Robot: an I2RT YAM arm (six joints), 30 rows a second.
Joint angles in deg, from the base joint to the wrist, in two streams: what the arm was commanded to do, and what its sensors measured. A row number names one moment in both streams.
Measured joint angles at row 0:
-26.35 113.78 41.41 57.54 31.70 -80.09
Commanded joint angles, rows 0 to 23:
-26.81 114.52 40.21 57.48 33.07 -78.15
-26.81 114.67 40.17 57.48 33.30 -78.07
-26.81 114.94 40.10 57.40 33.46 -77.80
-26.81 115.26 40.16 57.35 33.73 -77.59
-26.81 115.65 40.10 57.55 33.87 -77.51
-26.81 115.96 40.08 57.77 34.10 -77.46
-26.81 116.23 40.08 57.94 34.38 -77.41
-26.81 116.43 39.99 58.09 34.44 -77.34
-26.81 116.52 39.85 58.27 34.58 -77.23
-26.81 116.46 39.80 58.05 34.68 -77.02
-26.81 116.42 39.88 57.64 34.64 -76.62
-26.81 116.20 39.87 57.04 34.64 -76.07
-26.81 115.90 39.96 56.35 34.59 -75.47
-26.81 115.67 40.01 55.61 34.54 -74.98
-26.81 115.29 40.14 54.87 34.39 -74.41
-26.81 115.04 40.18 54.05 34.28 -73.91
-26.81 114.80 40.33 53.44 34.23 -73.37
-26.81 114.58 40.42 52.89 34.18 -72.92
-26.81 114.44 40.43 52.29 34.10 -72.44
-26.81 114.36 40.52 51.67 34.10 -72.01
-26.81 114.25 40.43 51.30 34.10 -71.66
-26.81 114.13 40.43 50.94 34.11 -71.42
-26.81 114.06 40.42 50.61 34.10 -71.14
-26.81 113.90 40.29 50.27 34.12 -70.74
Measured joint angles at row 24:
-26.35 115.31 40.71 53.43 33.65 -73.63
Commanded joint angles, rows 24 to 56:
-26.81 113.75 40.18 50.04 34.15 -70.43
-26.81 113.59 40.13 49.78 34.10 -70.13
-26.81 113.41 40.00 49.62 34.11 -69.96
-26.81 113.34 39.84 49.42 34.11 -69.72
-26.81 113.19 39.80 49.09 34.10 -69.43
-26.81 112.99 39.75 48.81 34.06 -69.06
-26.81 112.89 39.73 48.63 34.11 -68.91
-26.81 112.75 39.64 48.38 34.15 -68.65
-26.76 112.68 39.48 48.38 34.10 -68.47
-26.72 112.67 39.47 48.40 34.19 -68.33
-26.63 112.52 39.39 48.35 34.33 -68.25
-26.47 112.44 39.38 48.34 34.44 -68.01
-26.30 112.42 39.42 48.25 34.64 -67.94
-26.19 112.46 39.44 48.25 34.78 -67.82
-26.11 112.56 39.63 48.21 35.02 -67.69
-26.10 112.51 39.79 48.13 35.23 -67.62
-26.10 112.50 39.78 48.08 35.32 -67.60
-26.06 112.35 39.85 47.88 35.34 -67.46
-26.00 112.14 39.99 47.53 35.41 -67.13
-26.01 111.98 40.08 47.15 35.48 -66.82
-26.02 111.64 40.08 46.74 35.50 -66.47
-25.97 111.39 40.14 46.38 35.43 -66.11
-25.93 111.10 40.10 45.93 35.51 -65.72
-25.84 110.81 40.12 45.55 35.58 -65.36
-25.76 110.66 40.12 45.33 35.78 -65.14
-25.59 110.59 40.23 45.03 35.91 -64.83
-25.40 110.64 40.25 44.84 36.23 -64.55
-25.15 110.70 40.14 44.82 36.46 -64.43
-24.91 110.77 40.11 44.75 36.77 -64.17
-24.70 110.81 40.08 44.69 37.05 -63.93
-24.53 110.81 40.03 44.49 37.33 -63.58
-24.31 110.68 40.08 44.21 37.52 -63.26
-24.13 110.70 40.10 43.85 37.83 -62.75
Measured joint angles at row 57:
-24.75 112.07 40.42 46.19 35.77 -65.52
